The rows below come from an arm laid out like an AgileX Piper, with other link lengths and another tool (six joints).
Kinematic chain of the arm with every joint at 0, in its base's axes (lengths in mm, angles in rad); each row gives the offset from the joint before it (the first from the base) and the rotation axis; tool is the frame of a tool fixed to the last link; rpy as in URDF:
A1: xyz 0 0 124.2 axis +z
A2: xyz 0 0 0 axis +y
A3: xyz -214.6 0 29.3 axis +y
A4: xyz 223.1 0 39.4 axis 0.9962 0 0.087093
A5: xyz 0 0 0 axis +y
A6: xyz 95.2 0 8.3 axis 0.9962 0 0.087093
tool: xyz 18.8 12 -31.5 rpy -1.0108 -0.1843 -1.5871
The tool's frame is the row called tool.
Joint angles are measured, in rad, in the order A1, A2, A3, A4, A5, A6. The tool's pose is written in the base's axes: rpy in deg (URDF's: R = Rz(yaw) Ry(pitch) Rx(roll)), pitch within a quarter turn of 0, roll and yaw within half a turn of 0; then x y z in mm. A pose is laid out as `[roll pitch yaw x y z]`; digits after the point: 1 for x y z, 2 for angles.
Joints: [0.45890, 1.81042, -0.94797, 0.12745, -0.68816, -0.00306]
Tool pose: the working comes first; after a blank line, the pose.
Where each joint sits with the arm in this pose, in the base's axes (m; each line is computed from the numbers above, not from the rounded line before):
A1: 0.0000 0.0000 0.1242
A2: 0.0000 0.0000 0.1242
A3: 0.0712 0.0352 0.3257
A4: 0.2281 0.1127 0.1819
A5: 0.2281 0.1127 0.1819
A6: 0.3166 0.1478 0.1732
the tool: 0.3232 0.1664 0.1401

[-68.22 -5.52 -67.85 323.2 166.4 140.1]
